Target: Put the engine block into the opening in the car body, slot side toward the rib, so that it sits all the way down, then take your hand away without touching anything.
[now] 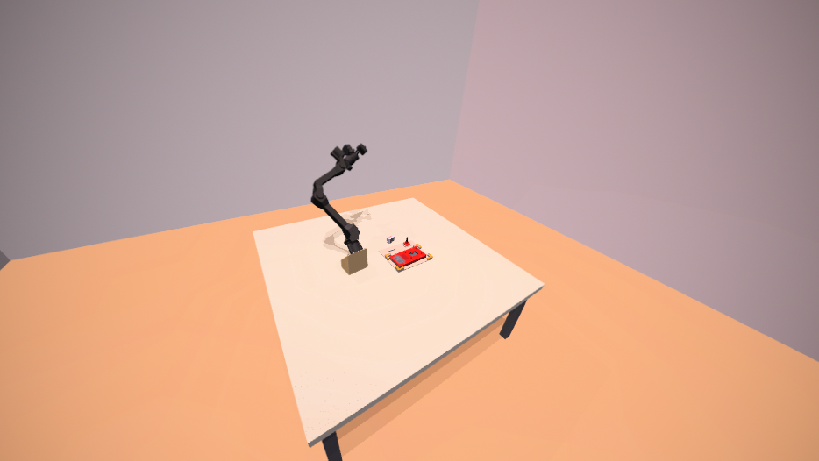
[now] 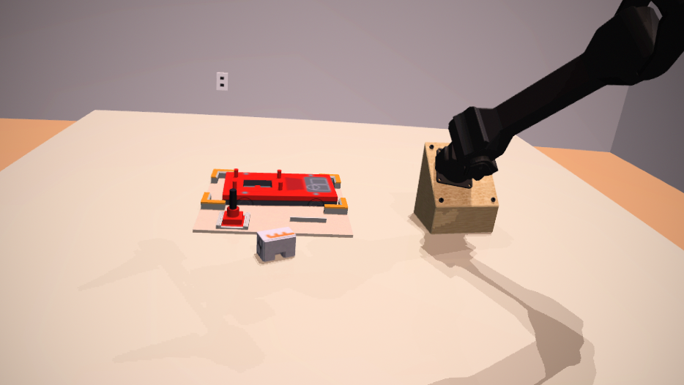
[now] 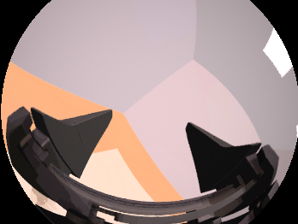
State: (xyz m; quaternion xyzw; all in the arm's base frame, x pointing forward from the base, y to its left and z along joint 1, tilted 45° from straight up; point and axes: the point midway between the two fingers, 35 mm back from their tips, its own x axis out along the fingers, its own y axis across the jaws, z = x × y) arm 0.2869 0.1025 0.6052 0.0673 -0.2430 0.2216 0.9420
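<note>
Now: the grey engine block 3 cm ahead of my gripper tip, 38 cm to the right of it and 49 cm below it. Also, from my gripper tip: black post: 10 cm ahead, 47 cm to the right, 47 cm below; then pale plate: 4 cm ahead, 57 cm to the right, 49 cm below.
</note>
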